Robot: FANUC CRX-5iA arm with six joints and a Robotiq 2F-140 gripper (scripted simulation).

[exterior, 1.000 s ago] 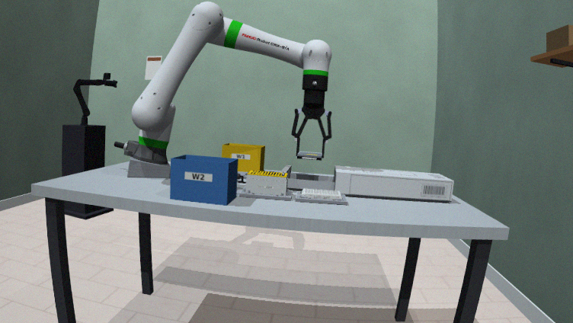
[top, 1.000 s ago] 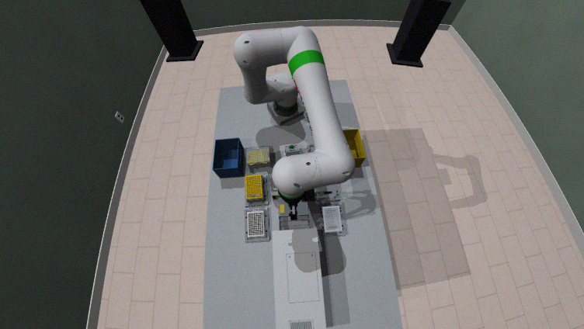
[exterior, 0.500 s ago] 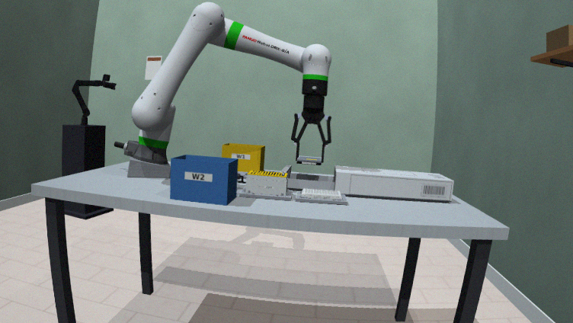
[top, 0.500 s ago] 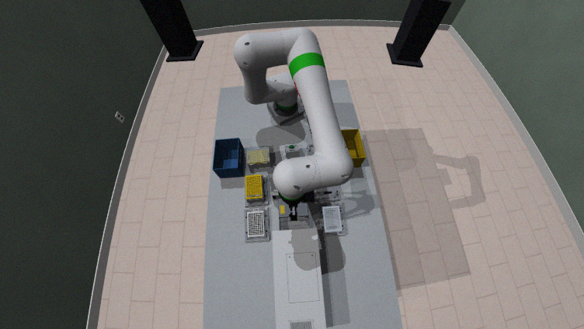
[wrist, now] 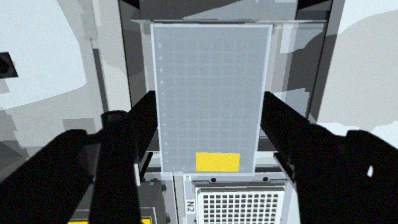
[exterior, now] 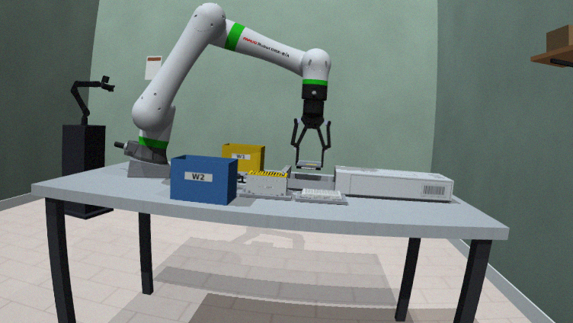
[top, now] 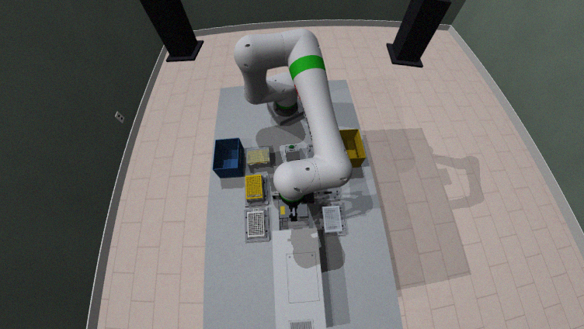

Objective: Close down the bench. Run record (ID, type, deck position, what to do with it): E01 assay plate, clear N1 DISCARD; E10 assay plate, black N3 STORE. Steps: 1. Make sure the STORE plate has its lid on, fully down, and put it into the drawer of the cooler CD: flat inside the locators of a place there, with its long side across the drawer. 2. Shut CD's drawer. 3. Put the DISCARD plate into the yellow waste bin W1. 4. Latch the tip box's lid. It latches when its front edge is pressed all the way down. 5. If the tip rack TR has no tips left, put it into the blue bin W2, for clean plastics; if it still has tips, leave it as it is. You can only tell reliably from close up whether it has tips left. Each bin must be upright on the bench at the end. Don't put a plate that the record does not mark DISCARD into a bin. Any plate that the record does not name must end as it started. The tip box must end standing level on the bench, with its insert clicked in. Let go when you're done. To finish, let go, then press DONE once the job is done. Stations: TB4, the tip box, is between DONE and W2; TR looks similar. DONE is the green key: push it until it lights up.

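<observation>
The cooler drawer is 30 mm ahead of my hand and 70 mm below it. The rest, counted from my hand: cooler CD: 170 mm ahead, 20 mm to the left, 70 mm below; clear plate lid: 20 mm below; black assay plate: 20 mm below.
</observation>
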